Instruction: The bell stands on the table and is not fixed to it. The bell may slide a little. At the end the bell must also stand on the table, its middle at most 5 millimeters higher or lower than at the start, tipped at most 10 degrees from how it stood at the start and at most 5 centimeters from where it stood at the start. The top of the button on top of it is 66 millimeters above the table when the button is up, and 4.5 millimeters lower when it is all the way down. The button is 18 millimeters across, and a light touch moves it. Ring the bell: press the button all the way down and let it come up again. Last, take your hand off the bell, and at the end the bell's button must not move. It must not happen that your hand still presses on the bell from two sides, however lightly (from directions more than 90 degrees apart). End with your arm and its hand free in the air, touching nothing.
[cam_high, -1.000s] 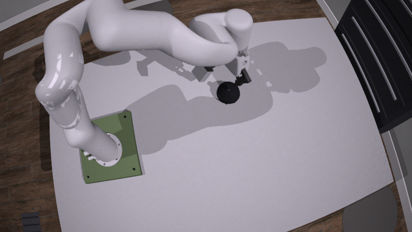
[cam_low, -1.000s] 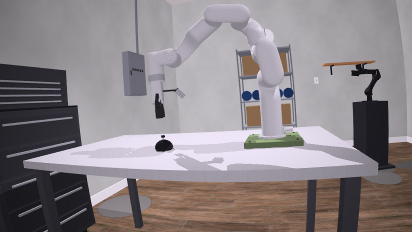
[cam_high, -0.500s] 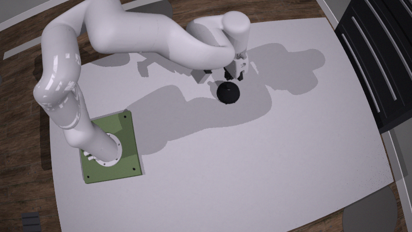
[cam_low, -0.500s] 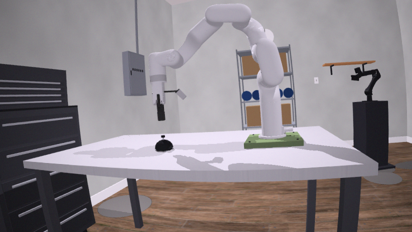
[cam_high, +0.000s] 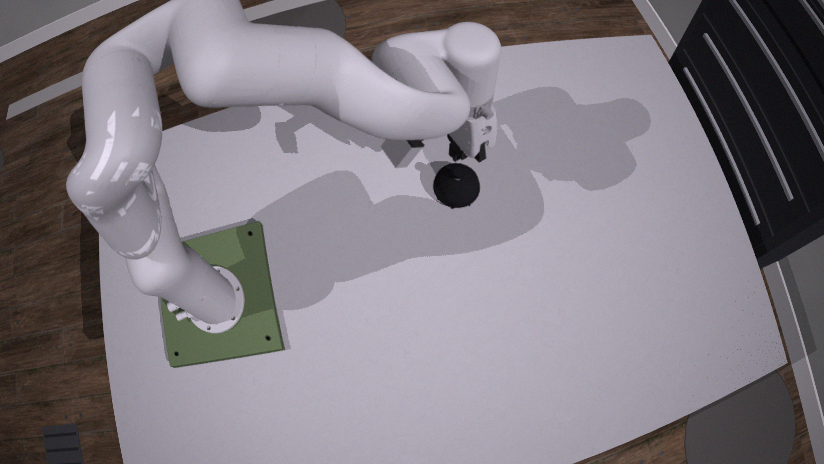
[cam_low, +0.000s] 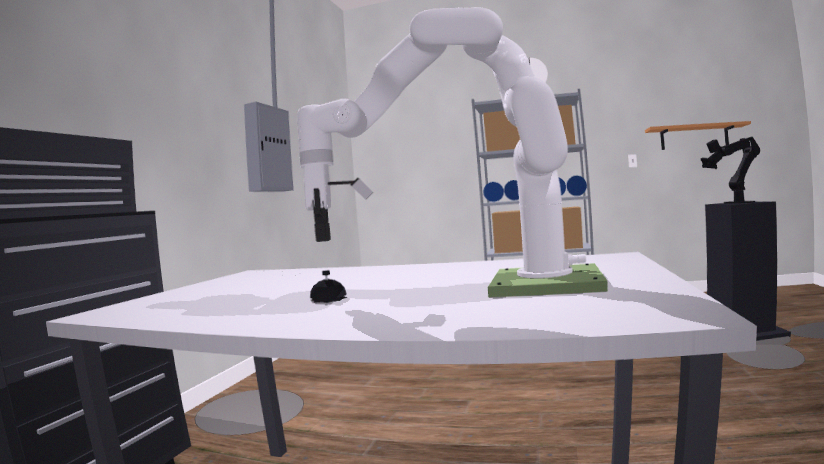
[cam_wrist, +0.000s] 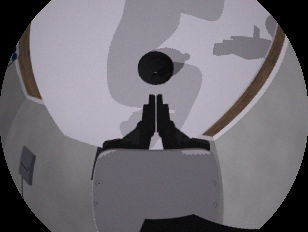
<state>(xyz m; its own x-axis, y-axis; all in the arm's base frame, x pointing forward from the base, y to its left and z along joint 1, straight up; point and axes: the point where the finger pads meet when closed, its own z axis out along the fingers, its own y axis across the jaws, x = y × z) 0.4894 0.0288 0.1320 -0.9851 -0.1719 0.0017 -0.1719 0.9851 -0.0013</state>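
My hand is 11 cm above the black dome bell.
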